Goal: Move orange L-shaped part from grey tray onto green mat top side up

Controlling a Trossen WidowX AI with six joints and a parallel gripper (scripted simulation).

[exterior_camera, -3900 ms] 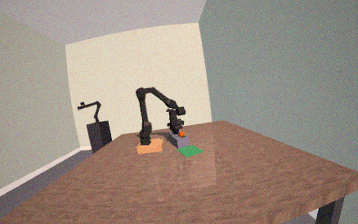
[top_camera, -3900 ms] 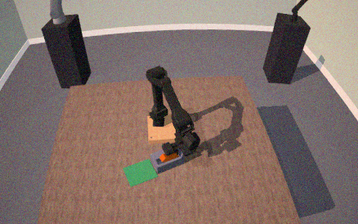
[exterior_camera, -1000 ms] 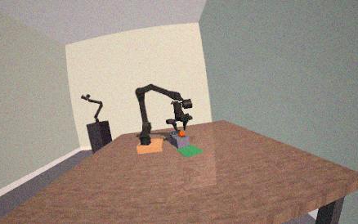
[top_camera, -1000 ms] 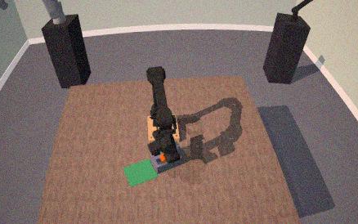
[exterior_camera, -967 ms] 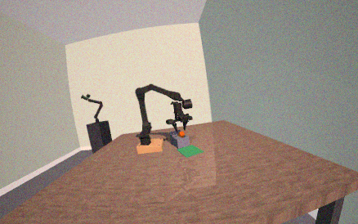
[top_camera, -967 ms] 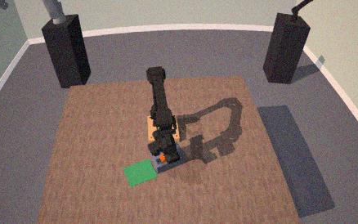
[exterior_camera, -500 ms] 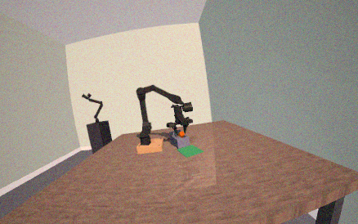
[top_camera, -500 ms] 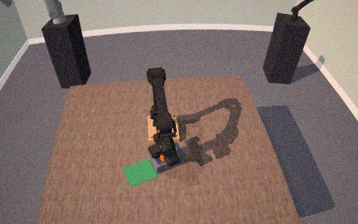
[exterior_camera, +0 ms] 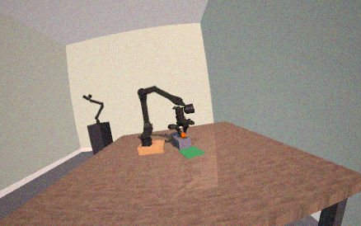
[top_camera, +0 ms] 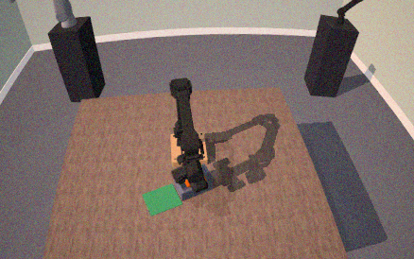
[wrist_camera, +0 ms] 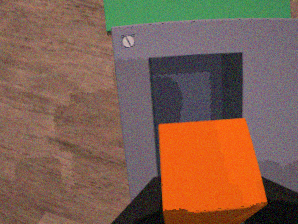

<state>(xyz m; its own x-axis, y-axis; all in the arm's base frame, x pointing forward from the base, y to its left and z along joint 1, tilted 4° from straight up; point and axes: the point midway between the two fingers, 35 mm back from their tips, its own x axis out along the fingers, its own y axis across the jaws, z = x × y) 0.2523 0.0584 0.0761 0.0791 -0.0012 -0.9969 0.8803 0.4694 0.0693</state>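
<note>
My gripper tip is 13 cm to the left of the green mat, 8 cm above it and 5 cm short of it. Also, from my gripper tip: orange part (3 cm below, 3 cm behind, 2 cm to the left).
</note>
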